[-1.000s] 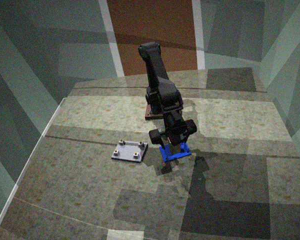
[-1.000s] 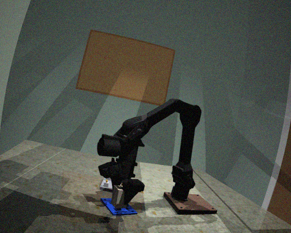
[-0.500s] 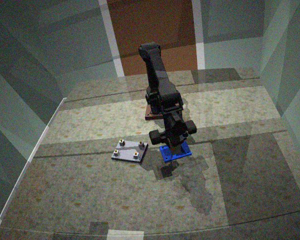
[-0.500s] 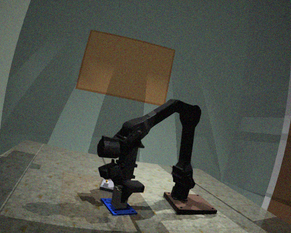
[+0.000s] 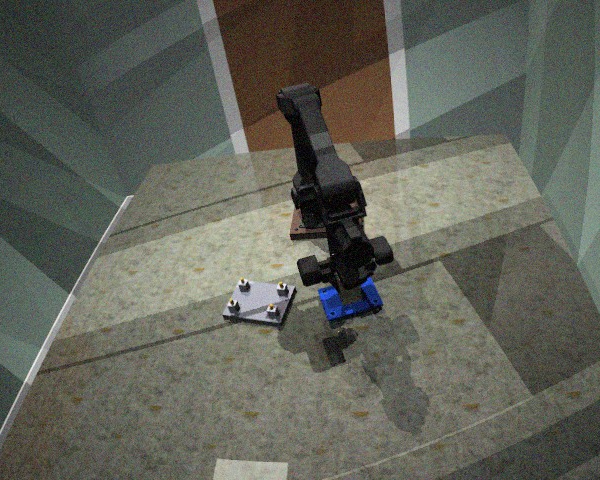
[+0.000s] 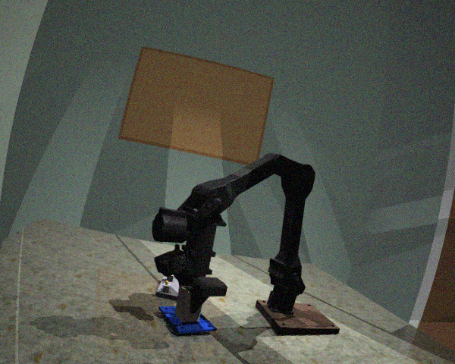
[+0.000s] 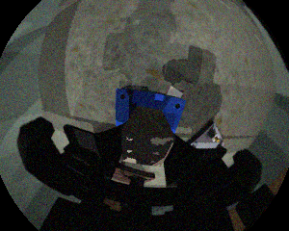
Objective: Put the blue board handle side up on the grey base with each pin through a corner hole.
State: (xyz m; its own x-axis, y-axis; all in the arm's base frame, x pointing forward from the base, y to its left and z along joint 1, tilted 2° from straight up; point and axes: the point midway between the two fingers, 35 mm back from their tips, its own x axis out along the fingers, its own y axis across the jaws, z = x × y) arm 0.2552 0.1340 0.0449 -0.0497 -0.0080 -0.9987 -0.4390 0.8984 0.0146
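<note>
Right now my gripper tip is 20 cm to the left of the grey base, 3 cm short of it and 3 cm above it. Round my gripper tip: blue board (1 cm below).
</note>
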